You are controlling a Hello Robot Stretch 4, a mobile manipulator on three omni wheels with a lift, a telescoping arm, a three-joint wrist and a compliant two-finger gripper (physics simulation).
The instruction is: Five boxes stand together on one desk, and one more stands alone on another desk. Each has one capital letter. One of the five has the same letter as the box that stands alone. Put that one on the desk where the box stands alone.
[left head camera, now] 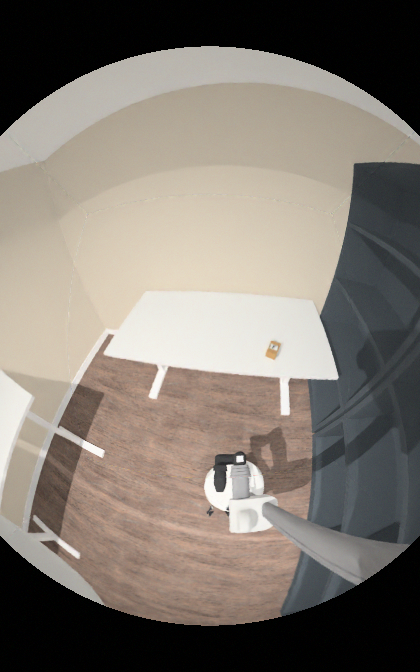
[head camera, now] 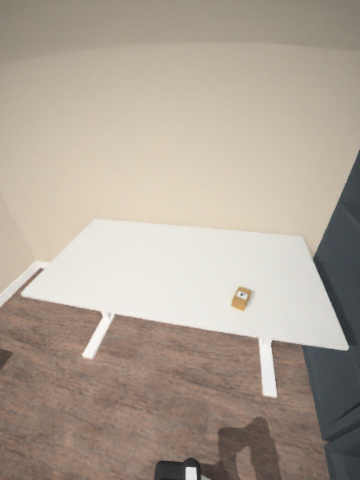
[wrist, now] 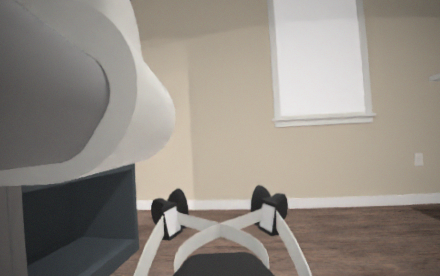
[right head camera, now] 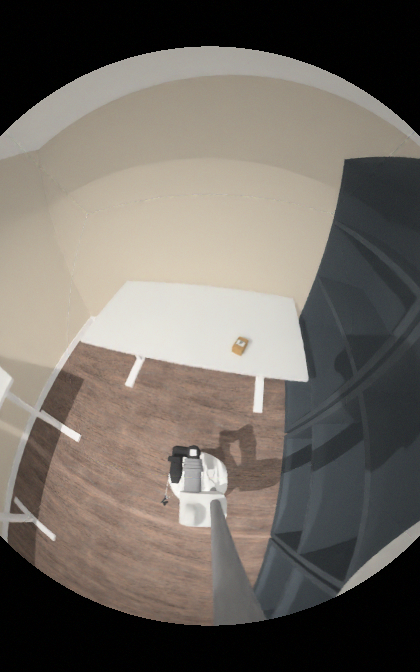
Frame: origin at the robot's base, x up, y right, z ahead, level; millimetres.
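Where they show: gripper, fingertip midpoint: [wrist: 219,202].
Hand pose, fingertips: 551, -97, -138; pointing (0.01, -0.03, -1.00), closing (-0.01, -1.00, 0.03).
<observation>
After its pixels a point has its place, as x, y, z.
One small orange-brown box [head camera: 241,298] @[744, 234, 711] [left head camera: 273,350] [right head camera: 240,346] stands alone on a white desk [head camera: 165,270] @[692, -129, 946] [left head camera: 210,325] [right head camera: 185,315], right of its middle and near the front edge. It has a white label on top with a dark letter, too small to read surely. The group of five boxes does not show in these views. My gripper [wrist: 219,202] @[551, -97, -138] is open and empty in the wrist view, its two black fingertips well apart, facing a wall across the floor. The arm is drawn in over the base, away from the desk with the box.
A dark shelf unit [head camera: 336,310] @[506, 816, 808] [left head camera: 325,370] [right head camera: 298,400] runs along the right side, and part of it shows at the lower left in the wrist view. Part of another white desk [left head camera: 11,415] [right head camera: 4,385] shows at the far left. A window [wrist: 320,60] @[1322, -1148, -2186] is in the wall ahead of the gripper.
</observation>
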